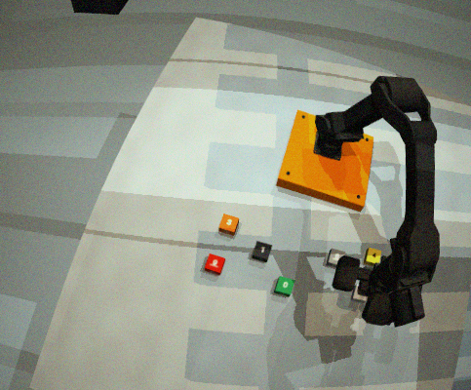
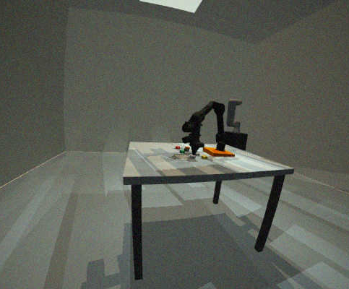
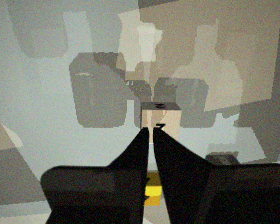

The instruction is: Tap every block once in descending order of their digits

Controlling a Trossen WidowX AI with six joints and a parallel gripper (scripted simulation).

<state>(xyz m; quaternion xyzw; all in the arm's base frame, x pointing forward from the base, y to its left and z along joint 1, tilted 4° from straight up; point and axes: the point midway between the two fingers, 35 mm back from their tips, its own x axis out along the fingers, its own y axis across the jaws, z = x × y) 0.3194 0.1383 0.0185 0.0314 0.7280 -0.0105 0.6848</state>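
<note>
The white block marked 2 is 1 cm to the right of my gripper tip and 2 cm below it. Round my gripper tip: dark block (5 cm behind, 23 cm to the right, 2 cm below); then green block (1 cm ahead, 17 cm to the right, 2 cm below); then red block (32 cm to the right, 2 cm below).
</note>
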